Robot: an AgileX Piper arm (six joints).
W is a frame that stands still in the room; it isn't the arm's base.
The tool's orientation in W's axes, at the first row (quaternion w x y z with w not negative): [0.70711 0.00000 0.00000 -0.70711]
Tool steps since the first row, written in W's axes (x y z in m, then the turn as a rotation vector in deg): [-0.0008 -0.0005 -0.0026 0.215 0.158 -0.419]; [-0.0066 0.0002 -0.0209 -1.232 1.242 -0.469]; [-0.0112 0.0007 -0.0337 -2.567 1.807 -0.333]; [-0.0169 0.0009 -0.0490 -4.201 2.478 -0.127]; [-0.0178 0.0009 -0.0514 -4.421 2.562 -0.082]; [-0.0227 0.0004 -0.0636 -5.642 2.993 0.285]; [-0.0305 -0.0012 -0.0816 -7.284 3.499 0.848]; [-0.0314 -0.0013 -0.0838 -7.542 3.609 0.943]
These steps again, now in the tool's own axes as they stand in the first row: [0.0005 -0.0008 -0.0026 -0.158 0.215 -0.419]; [-0.0002 -0.0066 -0.0209 -1.242 -1.232 -0.469]; [-0.0007 -0.0112 -0.0337 -1.807 -2.567 -0.333]; [-0.0009 -0.0169 -0.0490 -2.478 -4.201 -0.127]; [-0.0009 -0.0178 -0.0514 -2.562 -4.421 -0.082]; [-0.0004 -0.0227 -0.0636 -2.993 -5.642 0.285]; [0.0012 -0.0305 -0.0816 -3.499 -7.284 0.848]; [0.0013 -0.0314 -0.0838 -3.609 -7.542 0.943]
